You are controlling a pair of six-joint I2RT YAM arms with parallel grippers.
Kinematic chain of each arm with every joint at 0, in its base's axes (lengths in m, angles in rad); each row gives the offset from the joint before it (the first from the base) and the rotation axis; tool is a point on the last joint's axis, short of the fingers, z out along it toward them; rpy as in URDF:
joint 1: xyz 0 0 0.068 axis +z
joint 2: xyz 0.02 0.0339 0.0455 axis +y
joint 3: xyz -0.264 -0.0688 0 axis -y
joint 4: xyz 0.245 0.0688 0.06 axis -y
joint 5: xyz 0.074 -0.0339 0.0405 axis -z
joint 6: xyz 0.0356 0 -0.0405 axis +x
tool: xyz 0 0 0 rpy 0 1.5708 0
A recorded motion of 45 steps. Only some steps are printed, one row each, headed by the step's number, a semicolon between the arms.
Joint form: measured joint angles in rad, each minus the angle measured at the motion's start. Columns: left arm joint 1, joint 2, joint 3, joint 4, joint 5, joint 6; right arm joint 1, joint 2, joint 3, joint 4, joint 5, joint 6.
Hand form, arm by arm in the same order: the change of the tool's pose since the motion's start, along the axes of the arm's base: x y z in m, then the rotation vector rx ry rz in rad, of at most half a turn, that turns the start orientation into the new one. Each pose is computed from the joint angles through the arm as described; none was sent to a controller.
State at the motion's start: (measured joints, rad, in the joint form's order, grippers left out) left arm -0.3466 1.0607 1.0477 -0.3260 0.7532 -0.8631; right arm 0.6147 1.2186 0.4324 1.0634 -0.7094 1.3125
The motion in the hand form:
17: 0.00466 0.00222 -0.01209 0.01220 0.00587 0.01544; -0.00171 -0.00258 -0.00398 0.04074 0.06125 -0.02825
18: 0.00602 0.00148 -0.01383 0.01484 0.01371 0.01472; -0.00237 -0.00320 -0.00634 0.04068 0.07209 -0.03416
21: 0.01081 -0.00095 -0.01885 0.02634 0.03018 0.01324; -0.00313 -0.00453 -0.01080 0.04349 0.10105 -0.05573
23: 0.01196 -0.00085 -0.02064 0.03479 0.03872 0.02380; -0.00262 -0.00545 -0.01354 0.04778 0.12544 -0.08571
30: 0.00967 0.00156 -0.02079 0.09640 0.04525 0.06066; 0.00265 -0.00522 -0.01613 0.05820 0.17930 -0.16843
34: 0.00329 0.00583 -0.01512 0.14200 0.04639 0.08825; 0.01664 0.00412 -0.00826 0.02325 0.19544 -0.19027
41: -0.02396 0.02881 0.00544 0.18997 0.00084 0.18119; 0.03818 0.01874 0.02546 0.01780 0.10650 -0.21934
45: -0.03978 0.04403 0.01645 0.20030 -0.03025 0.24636; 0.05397 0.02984 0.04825 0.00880 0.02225 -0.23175
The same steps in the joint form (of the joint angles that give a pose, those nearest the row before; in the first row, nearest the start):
17: 0.0153 0.0065 -0.0389 0.0274 -0.0034 0.0122; 0.0008 0.0034 -0.0275 0.0515 0.0473 0.0744
18: 0.0141 0.0130 -0.0397 0.0267 -0.0038 0.0118; 0.0011 0.0034 -0.0362 0.0546 0.0549 0.0797
21: 0.0107 0.0355 -0.0397 0.0259 -0.0076 0.0175; 0.0015 0.0031 -0.0522 0.0568 0.0809 0.0950
23: 0.0114 0.0400 -0.0397 0.0187 -0.0187 0.0191; 0.0012 0.0035 -0.0603 0.0530 0.1137 0.1057
30: 0.0115 0.0370 -0.0183 -0.0637 -0.0748 0.0672; 0.0004 0.0141 -0.0538 0.0267 0.2018 0.1255
34: 0.0149 0.0191 0.0110 -0.1488 -0.1152 0.1022; 0.0004 0.0500 0.0286 -0.0675 0.2159 0.1019
41: 0.0710 -0.0893 0.0507 -0.2941 -0.1743 0.1530; 0.0004 0.0931 0.1980 -0.1682 0.2316 0.0244
45: 0.1263 -0.1514 0.0702 -0.3548 -0.1903 0.1724; 0.0000 0.1415 0.3216 -0.2201 0.2293 -0.0477

